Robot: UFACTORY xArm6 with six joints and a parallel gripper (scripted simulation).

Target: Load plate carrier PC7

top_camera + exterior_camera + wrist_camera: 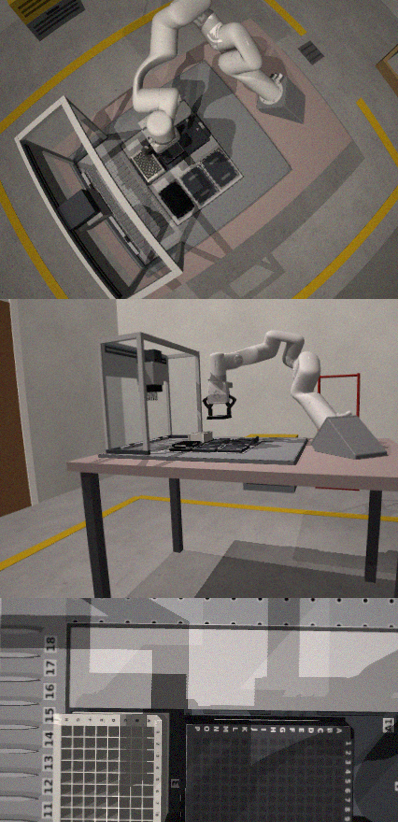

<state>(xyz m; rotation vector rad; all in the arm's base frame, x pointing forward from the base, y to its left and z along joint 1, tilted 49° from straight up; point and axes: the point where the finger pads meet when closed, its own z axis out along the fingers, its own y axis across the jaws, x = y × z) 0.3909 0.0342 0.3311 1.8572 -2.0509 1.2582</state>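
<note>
My gripper is now 12 cm above the plate carrier PC7 and 1 cm past it. The rest, counted from my hand: black 96-well plate: 15 cm to the left, 14 cm ahead, 12 cm below; pale well plate: 11 cm below, 10 cm ahead, 3 cm to the right; A1 mark: 14 cm to the left, 13 cm below, 2 cm behind.
</note>
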